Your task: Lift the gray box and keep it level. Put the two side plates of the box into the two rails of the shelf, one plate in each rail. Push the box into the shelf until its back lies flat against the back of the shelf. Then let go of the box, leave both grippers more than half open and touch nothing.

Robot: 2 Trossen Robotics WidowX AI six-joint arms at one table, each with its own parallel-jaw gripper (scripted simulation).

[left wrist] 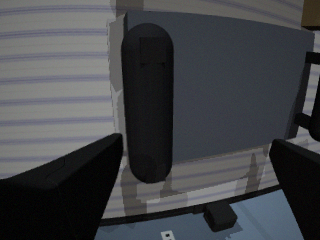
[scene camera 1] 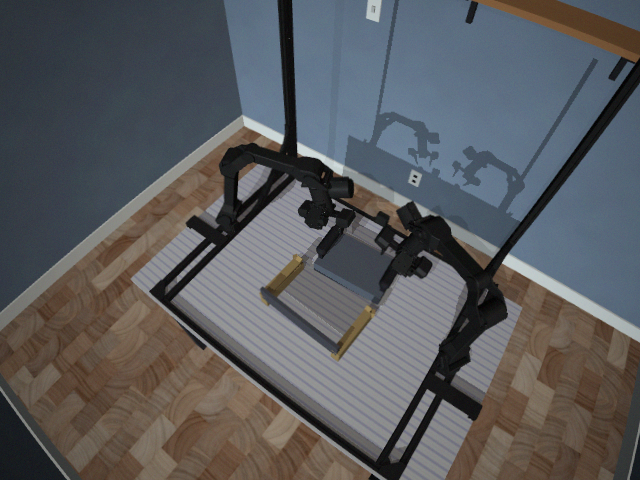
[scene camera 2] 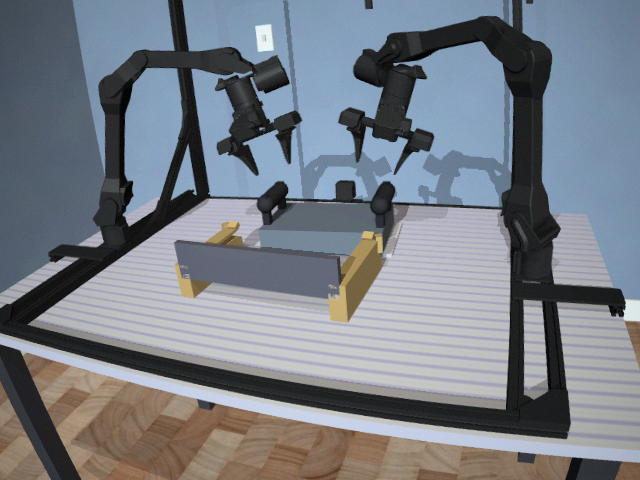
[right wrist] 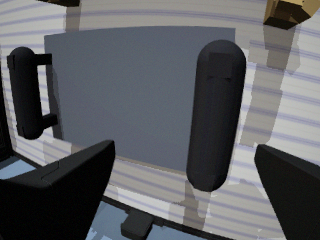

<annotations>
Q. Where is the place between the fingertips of my left gripper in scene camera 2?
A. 375,168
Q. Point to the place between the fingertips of my right gripper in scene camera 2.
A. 273,169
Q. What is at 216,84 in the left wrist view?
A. A gray box.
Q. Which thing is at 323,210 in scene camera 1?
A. My right gripper.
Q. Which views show the gray box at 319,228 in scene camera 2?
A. The left wrist view, scene camera 1, scene camera 2 and the right wrist view: all of them.
</annotations>
